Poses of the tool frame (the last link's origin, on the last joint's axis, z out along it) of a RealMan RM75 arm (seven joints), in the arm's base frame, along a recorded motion.
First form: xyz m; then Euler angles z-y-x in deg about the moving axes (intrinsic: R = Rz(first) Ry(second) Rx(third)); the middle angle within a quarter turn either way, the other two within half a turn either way.
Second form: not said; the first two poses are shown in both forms.
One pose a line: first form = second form
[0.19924 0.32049 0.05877 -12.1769 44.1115 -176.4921] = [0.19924 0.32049 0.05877 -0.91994 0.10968 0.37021 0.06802]
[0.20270 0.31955 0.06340 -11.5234 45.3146 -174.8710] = [0.20270 0.31955 0.06340 -0.91551 0.10970 0.37874 0.07972]
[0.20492 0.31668 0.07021 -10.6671 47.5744 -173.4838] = [0.20492 0.31668 0.07021 -0.90748 0.10774 0.39611 0.08921]
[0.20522 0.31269 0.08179 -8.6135 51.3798 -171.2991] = [0.20522 0.31269 0.08179 -0.89355 0.10027 0.42590 0.10063]
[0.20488 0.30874 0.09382 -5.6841 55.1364 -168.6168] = [0.20488 0.30874 0.09382 -0.87873 0.08958 0.45560 0.11064]
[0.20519 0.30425 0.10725 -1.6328 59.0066 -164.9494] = [0.20519 0.30425 0.10725 -0.86182 0.07678 0.48656 0.12093]
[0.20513 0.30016 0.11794 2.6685 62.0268 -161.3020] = [0.20513 0.30016 0.11794 -0.84738 0.06399 0.51150 0.12735]
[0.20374 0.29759 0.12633 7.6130 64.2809 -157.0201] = [0.20374 0.29759 0.12633 -0.83498 0.05065 0.53138 0.13369]
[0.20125 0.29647 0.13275 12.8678 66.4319 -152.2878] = [0.20125 0.29647 0.13275 -0.82185 0.03934 0.55096 0.13950]
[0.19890 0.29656 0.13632 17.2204 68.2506 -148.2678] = [0.19890 0.29656 0.13632 -0.81026 0.03243 0.56743 0.14298]
